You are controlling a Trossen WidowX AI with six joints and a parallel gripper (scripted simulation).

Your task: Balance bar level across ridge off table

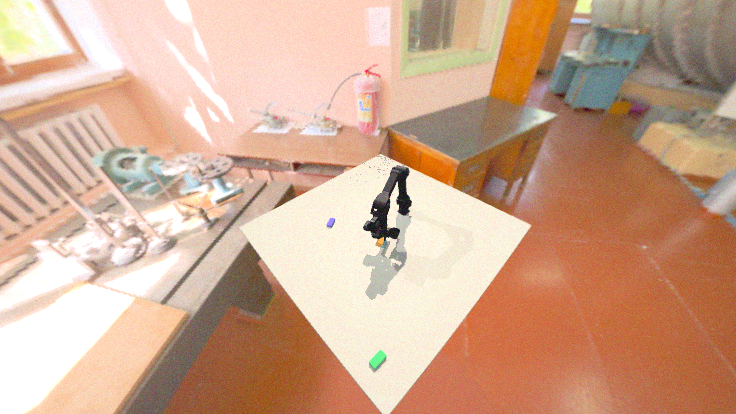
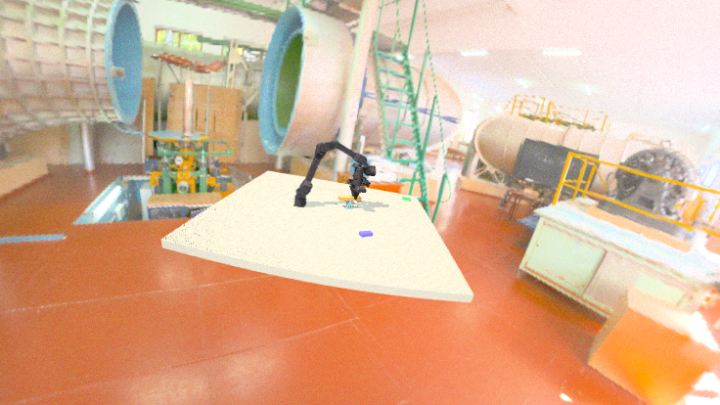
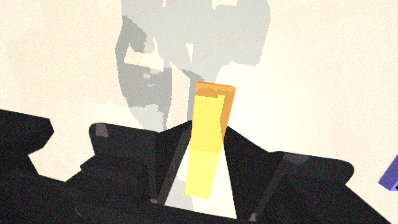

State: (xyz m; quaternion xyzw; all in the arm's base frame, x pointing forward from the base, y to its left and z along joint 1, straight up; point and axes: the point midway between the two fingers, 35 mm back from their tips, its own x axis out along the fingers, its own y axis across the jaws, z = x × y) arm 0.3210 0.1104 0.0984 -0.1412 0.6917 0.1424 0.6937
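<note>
Right now my gripper tip is 30 mm past the bar and 10 mm to the left of it. The rest, counted from my gripper tip: purple block: 80 mm ahead, 360 mm to the right, 60 mm below; then green block: 420 mm ahead, 390 mm to the left, 60 mm below.
</note>
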